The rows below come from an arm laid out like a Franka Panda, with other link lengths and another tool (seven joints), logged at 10 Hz.
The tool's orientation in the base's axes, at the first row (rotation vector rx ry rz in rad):
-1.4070 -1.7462 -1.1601
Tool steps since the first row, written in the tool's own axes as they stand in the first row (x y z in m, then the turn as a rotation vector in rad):
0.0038 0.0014 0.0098 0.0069 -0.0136 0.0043
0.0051 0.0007 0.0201 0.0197 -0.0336 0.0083
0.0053 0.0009 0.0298 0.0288 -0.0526 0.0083
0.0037 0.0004 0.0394 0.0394 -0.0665 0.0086
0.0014 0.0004 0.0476 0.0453 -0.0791 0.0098
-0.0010 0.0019 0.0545 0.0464 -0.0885 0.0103
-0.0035 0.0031 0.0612 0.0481 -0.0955 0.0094
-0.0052 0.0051 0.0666 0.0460 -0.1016 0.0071
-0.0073 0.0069 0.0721 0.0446 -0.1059 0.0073
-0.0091 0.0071 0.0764 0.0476 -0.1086 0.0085
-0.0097 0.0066 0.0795 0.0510 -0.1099 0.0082
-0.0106 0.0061 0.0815 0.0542 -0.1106 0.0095
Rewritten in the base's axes. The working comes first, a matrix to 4 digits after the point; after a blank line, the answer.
The tool's axes in the first row as the columns of a matrix, in the base's axes (used below as rounded here):
-0.2519 0.9656 0.0649
0.4340 0.0528 0.8993
0.8650 0.2547 -0.4324

0.0010 0.0105 -0.0006 -0.0146 0.0061 0.0006
0.0007 0.0203 -0.0041 -0.0369 0.0142 0.0049
0.0015 0.0291 -0.0081 -0.0575 0.0172 0.0079
0.0020 0.0371 -0.0137 -0.0736 0.0213 0.0134
0.0031 0.0434 -0.0193 -0.0872 0.0243 0.0148
0.0056 0.0487 -0.0239 -0.0965 0.0247 0.0131
0.0078 0.0537 -0.0287 -0.1037 0.0243 0.0132
0.0106 0.0579 -0.0320 -0.1092 0.0210 0.0108
0.0132 0.0620 -0.0357 -0.1130 0.0203 0.0084
0.0141 0.0651 -0.0391 -0.1163 0.0226 0.0098
0.0140 0.0676 -0.0411 -0.1184 0.0237 0.0126
0.0138 0.0690 -0.0429 -0.1198 0.0262 0.0146

